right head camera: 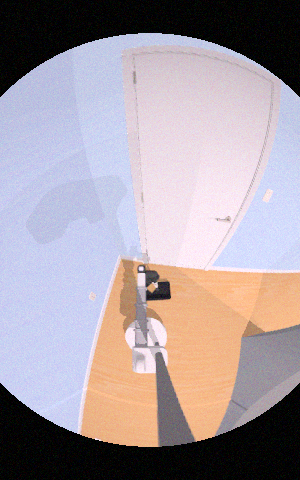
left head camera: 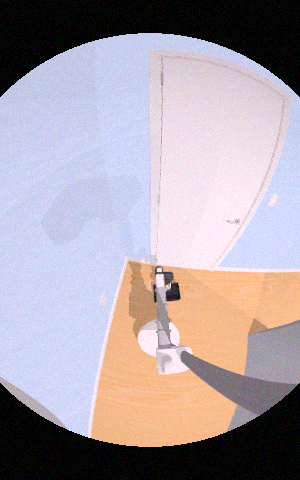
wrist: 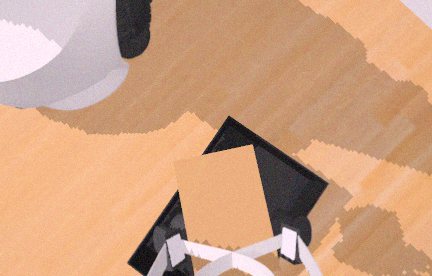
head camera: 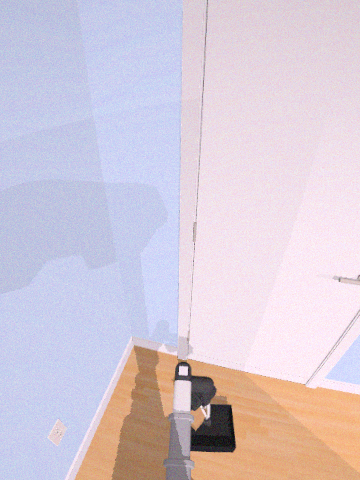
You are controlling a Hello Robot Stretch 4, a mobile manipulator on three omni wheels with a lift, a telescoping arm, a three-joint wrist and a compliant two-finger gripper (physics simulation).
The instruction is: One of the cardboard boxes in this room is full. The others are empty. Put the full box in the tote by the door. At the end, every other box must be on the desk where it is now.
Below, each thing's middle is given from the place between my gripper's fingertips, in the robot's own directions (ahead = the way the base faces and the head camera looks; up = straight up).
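Black tote (head camera: pixel 218 437), measured from my hand: 40 mm to the right, 20 mm ahead, 260 mm below.
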